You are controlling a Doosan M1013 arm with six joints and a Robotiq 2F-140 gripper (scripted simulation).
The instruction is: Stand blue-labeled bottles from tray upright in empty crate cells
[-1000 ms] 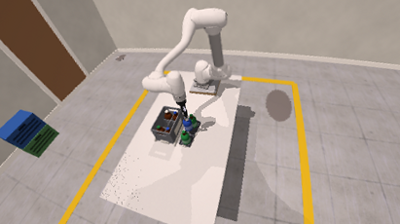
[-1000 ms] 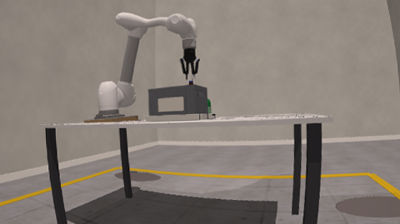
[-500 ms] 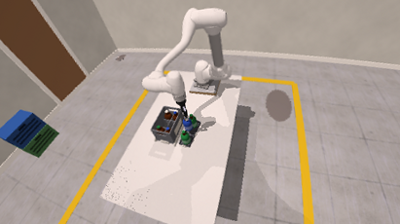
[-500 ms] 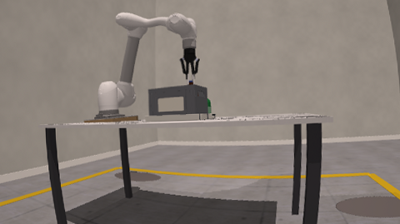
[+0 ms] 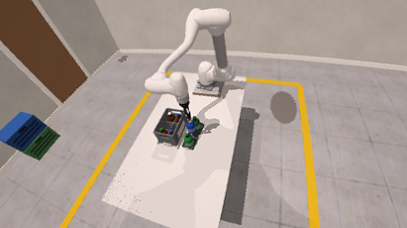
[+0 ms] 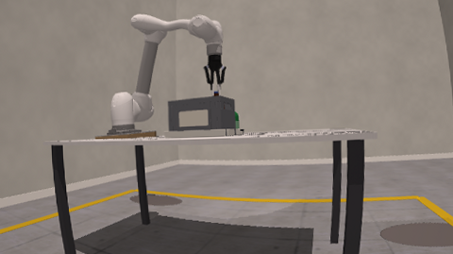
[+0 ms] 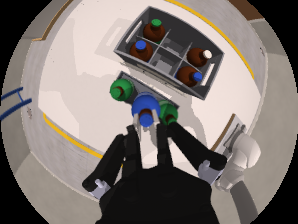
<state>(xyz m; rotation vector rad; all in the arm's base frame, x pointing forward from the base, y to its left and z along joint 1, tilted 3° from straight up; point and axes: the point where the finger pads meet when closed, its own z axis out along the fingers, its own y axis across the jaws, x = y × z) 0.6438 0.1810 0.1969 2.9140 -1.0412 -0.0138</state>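
Right now the blue-labeled bottle is 9 cm below my hand. From my hand the other things lie so: grey crate (4 cm ahead, 19 cm to the right, 17 cm below); then tray (24 cm below); then green bottle (9 cm ahead, 1 cm to the left, 17 cm below).
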